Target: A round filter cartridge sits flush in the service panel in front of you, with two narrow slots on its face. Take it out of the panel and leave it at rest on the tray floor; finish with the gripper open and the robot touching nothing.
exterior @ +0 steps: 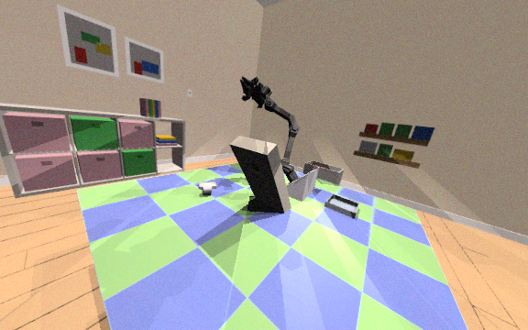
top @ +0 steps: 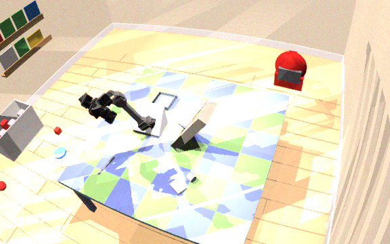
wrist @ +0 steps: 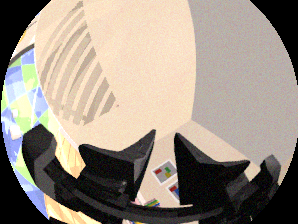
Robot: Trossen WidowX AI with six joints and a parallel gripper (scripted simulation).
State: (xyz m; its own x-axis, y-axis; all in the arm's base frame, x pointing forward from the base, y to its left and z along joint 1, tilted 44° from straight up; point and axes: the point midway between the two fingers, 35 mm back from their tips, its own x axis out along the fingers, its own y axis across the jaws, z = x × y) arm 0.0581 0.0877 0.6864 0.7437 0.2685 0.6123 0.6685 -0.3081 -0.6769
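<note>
Now: the round filter cartridge 440 mm to the left of my gripper tip, 400 mm below it and 230 mm ahead of it. From my gripper tip the other things lie so: service panel 470 mm below, 440 mm to the left, 190 mm ahead; then dark tray 700 mm to the left, 630 mm below, 210 mm behind.
</note>
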